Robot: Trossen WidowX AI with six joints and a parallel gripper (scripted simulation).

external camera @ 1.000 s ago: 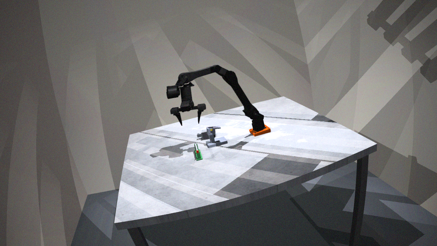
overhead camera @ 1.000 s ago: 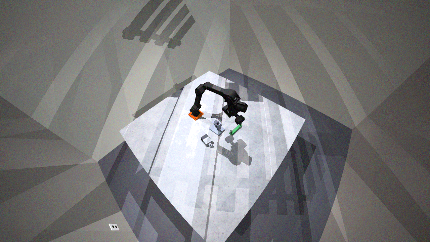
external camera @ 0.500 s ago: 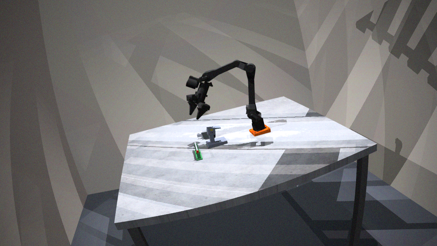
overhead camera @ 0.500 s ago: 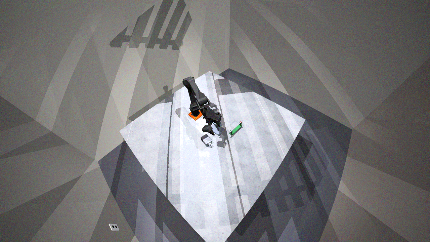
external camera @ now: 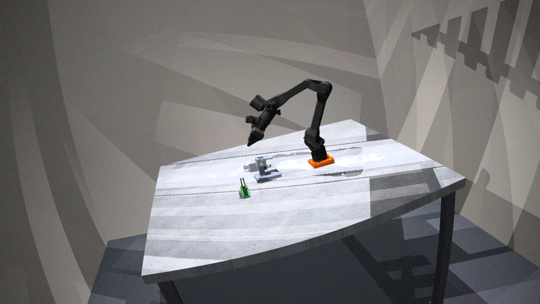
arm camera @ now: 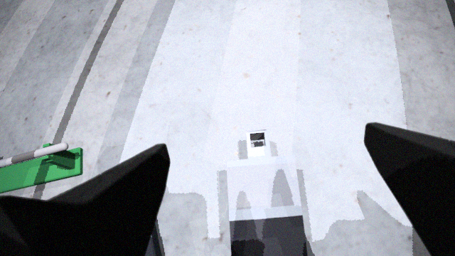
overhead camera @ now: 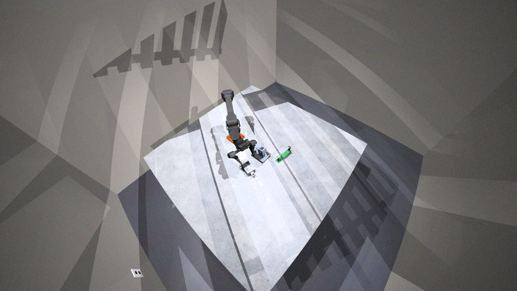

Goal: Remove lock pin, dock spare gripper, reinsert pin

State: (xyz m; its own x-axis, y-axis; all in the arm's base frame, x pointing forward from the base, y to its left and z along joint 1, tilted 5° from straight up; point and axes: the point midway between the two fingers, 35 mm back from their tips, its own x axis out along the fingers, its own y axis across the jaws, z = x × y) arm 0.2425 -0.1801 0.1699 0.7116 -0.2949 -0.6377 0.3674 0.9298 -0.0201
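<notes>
The spare gripper is 120 mm below my gripper tip and 10 mm behind it. The rest, counted from my gripper tip: green pin cradle (240 mm to the left, 130 mm ahead, 120 mm below); then grey mount (150 mm to the left, 90 mm below, 10 mm behind).
</notes>
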